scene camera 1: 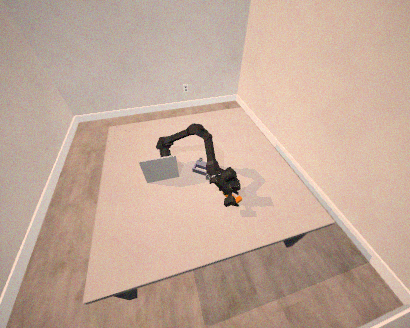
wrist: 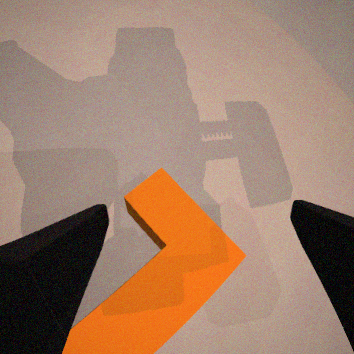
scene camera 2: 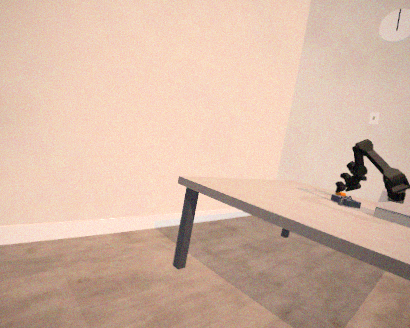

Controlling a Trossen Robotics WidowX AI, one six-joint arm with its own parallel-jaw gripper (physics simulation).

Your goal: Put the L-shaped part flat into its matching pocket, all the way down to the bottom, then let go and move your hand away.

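Places are measured from the arm's base along level axes (x right, y ahead, z up), in millimetres.
Pixels of known places: gripper, between the fingertips: [scene camera 1: 238,200] [wrist: 201,212] [scene camera 2: 340,191]; arm's base, origin of its link: [scene camera 1: 165,157] [scene camera 2: 396,196].
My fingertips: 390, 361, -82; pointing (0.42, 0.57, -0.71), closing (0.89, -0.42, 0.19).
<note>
For each thing: its top centre in the pictures, then the offset to it from my fingertips, as dx, dy, dz. Level surfaces: height alone.
- orange L-shaped part, centre of its top: [wrist: 112,293] [scene camera 1: 232,194] [scene camera 2: 340,193] -50, -17, -4
- blue-grey block with a recess, centre of its top: [scene camera 2: 346,196] [scene camera 1: 204,165] -308, -120, +14
- table, height of its surface: dz -34
The orange L-shaped part [scene camera 1: 238,199] [scene camera 2: 341,193] [wrist: 185,225] lies flat on the table, its corner toward the right in the wrist view. Its lower end runs out of that view and past the left finger. My gripper [scene camera 1: 233,197] [wrist: 201,212] is wide open and empty, low above the part, with the part's short arm and corner between the two fingers in the wrist view. In scene camera 1 the gripper hides much of the part. A blue-grey block with a recess [scene camera 1: 201,168] [scene camera 2: 353,203] stands on the table apart from the part; the pocket's exact shape is too small to tell.
A grey panel [scene camera 1: 160,170] stands near the arm's base, left of the blue-grey block in scene camera 1. The table [scene camera 1: 150,240] [scene camera 2: 240,195] carries everything; its front edge is beyond the gripper. The arm's shadow falls around the part.
</note>
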